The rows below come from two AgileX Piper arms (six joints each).
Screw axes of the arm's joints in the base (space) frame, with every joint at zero. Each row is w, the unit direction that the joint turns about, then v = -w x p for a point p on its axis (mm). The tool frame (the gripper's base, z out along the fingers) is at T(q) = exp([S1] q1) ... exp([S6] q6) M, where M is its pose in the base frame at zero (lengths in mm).
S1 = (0, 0, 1, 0.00, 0.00, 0.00)
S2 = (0, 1, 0, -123.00, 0.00, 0.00)
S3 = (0, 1, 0, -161.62, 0.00, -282.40)
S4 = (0.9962, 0, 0.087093, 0.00, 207.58, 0.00)
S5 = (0, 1, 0, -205.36, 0.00, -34.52)
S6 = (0.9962, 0, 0.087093, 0.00, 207.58, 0.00)
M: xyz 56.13 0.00 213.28 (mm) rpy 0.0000 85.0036 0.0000 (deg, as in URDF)
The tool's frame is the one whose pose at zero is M.
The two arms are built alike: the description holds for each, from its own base.
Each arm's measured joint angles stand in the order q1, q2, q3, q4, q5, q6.
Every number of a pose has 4 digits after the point. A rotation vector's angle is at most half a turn.
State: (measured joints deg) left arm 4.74 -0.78 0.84 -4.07 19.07 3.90; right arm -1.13 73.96 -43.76 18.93 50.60 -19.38
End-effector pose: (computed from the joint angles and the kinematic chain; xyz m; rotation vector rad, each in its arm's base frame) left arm 0.0533 0.0023 0.1791 -0.0579 1.8159 0.0382; right arm 0.2197 0.0185 0.2334 -0.1973 2.8250 0.3316
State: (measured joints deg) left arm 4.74 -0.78 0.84 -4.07 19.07 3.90; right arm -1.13 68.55 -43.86 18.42 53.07 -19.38
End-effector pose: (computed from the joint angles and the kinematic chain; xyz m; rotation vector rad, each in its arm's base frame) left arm 0.0533 0.0023 0.1791 -0.0579 1.8159 0.0382; right arm 0.2048 0.0189 0.2528 -0.2267 2.7711 0.3190
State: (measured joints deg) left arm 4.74 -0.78 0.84 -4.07 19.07 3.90; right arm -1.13 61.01 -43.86 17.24 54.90 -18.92
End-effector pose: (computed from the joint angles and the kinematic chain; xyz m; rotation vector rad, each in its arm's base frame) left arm 0.0533 0.0023 0.1791 -0.0579 1.8159 0.0382; right arm 0.1832 0.0185 0.2769 -0.2506 2.6767 0.2797
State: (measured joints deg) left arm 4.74 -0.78 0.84 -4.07 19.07 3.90; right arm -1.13 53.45 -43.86 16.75 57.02 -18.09
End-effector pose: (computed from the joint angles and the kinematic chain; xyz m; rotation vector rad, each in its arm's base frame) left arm 0.0533 0.0023 0.1791 -0.0579 1.8159 0.0382; right arm 0.1585 0.0189 0.2979 -0.2572 2.5854 0.2583
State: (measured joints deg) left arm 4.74 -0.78 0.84 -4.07 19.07 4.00; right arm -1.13 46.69 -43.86 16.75 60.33 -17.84
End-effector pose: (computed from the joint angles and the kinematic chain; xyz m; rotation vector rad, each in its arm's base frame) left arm 0.0533 0.0023 0.1791 -0.0563 1.8159 0.0394; right arm 0.1324 0.0202 0.3125 -0.2773 2.5234 0.2529
